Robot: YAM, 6 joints.
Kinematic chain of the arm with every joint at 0, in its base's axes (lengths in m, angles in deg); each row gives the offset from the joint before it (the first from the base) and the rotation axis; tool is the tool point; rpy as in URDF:
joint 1: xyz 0 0 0.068 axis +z
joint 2: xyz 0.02 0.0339 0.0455 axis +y
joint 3: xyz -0.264 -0.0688 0 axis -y
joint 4: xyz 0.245 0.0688 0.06 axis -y
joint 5: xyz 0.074 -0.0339 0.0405 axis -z
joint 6: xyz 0.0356 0 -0.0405 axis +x
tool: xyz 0 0 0 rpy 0 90 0
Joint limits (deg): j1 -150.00..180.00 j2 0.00..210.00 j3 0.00..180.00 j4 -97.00..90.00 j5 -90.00..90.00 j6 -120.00..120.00
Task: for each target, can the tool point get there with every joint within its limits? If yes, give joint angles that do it. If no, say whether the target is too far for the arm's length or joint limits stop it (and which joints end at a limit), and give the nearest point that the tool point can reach.
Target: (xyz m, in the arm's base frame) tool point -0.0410 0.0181 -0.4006
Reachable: no: joint limits stop it (at a limit: joint 2) | nearest point -0.0717 0.0316 -0.3378 | short by 0.071 m
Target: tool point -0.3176 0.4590 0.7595
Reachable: no: too far | nearest point -0.2393 0.3459 0.5943 | short by 0.215 m
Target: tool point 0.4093 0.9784 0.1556
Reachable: no: too far | nearest point 0.2490 0.5953 0.1388 | short by 0.416 m
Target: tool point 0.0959 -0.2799 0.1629
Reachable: yes | joints -75.88 104.73 65.54 -62.44 -43.97 27.87
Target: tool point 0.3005 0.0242 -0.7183
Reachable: no: too far | nearest point 0.2750 0.0221 -0.3793 | short by 0.340 m
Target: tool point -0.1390 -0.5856 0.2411
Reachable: yes | joints -105.64 150.13 136.39 11.49 -42.39 -47.43
